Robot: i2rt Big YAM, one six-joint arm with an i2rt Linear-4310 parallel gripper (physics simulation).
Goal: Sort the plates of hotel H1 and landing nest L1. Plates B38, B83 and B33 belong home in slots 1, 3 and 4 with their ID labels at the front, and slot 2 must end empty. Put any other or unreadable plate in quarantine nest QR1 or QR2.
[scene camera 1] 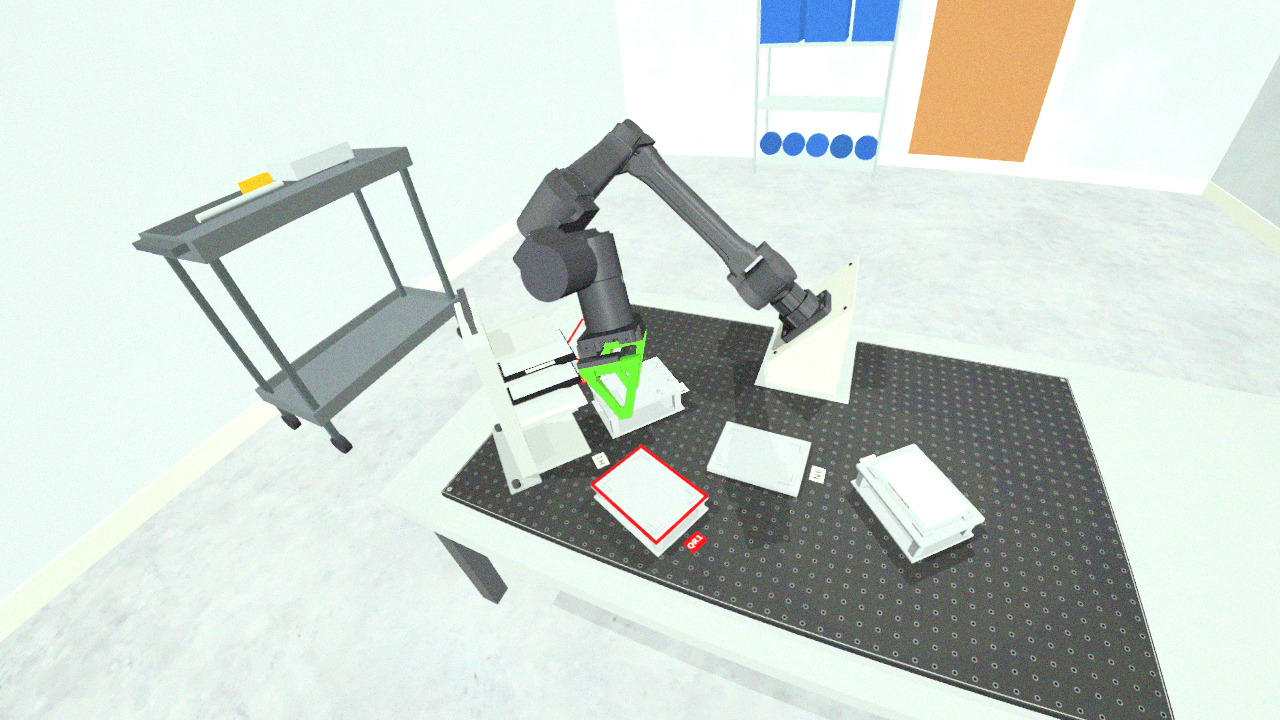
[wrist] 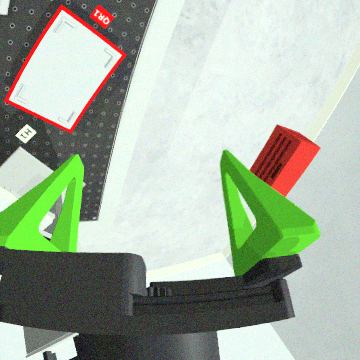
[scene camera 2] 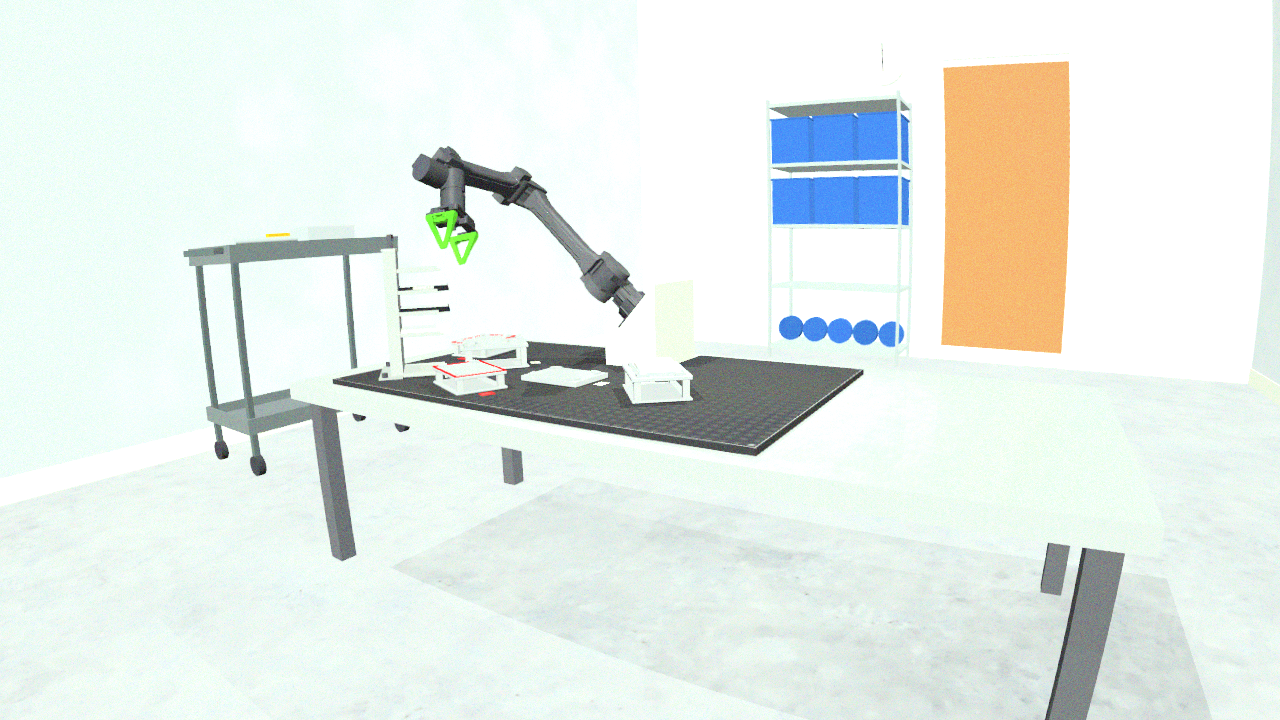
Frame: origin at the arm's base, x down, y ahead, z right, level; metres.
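Where they show: gripper, fingertip midpoint: (scene camera 1: 629, 402) (wrist: 149, 157) (scene camera 2: 453, 256); arm's base, link origin: (scene camera 1: 808, 318) (scene camera 2: 642, 314).
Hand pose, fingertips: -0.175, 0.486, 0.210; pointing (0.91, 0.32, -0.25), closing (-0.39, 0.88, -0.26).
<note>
Each offset is from my fingertips to the centre of the thing, as dx, dy, dz.
White hotel H1 @(+0.117, -0.120, +0.270) (scene camera 1: 505, 402) (scene camera 2: 391, 308) (wrist: 21, 171) stands at the board's left; two plates with black edges show in its upper part, their IDs unreadable and their slots uncertain. Quarantine nest QR1 @(+0.271, -0.046, +0.014) (scene camera 1: 648, 492) (scene camera 2: 469, 368) (wrist: 65, 70), outlined red, shows no plate. QR2's red outline shows partly behind the hotel. A white raised nest (scene camera 1: 648, 416) (scene camera 2: 510, 349) stands beside the hotel; its tag is unreadable, so I cannot tell whether it is L1. My gripper (scene camera 1: 628, 407) (scene camera 2: 452, 254) (wrist: 149, 157) is open and empty, high above the hotel's level.
A flat white nest @(+0.285, -0.189, -0.153) (scene camera 1: 760, 458) (scene camera 2: 563, 376) lies mid-board. A raised stand (scene camera 1: 921, 492) (scene camera 2: 657, 371) with a white slab is at right. A cream panel (scene camera 1: 814, 367) (scene camera 2: 673, 322) stands by the arm's base. A grey cart (scene camera 1: 308, 210) (scene camera 2: 295, 248) stands left; a red box (wrist: 287, 160) shows beyond the table.
</note>
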